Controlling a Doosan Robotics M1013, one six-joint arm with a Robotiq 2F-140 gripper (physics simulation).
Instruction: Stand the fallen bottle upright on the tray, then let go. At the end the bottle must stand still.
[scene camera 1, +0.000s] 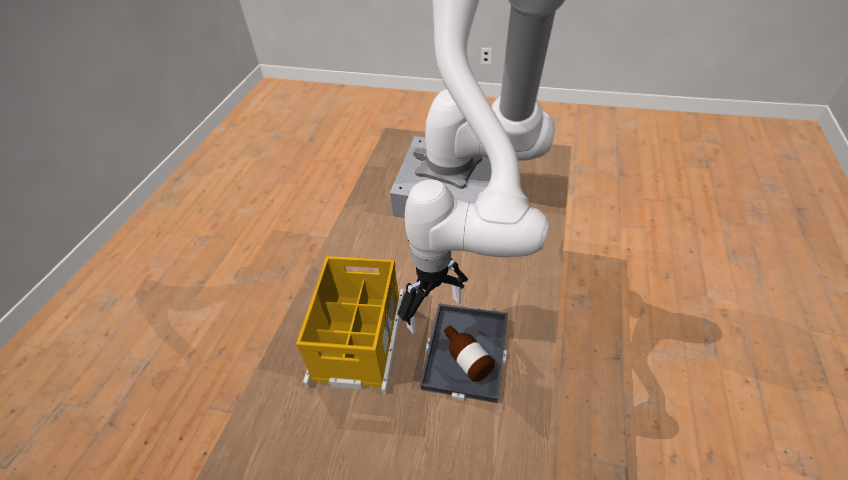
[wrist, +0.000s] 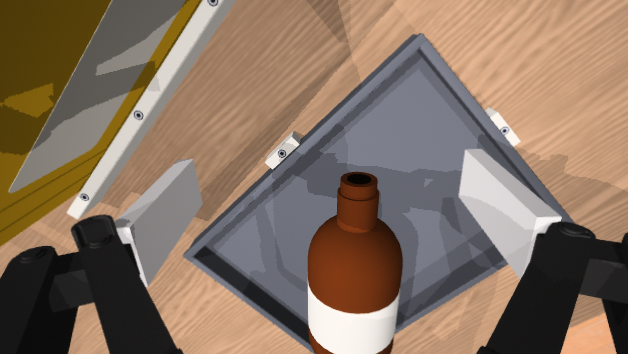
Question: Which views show the brown bottle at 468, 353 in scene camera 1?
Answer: Scene camera 1 and the wrist view: all of them.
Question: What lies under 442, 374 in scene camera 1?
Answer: A dark grey tray.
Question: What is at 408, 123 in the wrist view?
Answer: A dark grey tray.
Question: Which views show my gripper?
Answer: Scene camera 1 and the wrist view: all of them.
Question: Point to a yellow crate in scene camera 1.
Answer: At 346, 334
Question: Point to a brown bottle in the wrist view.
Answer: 355, 261
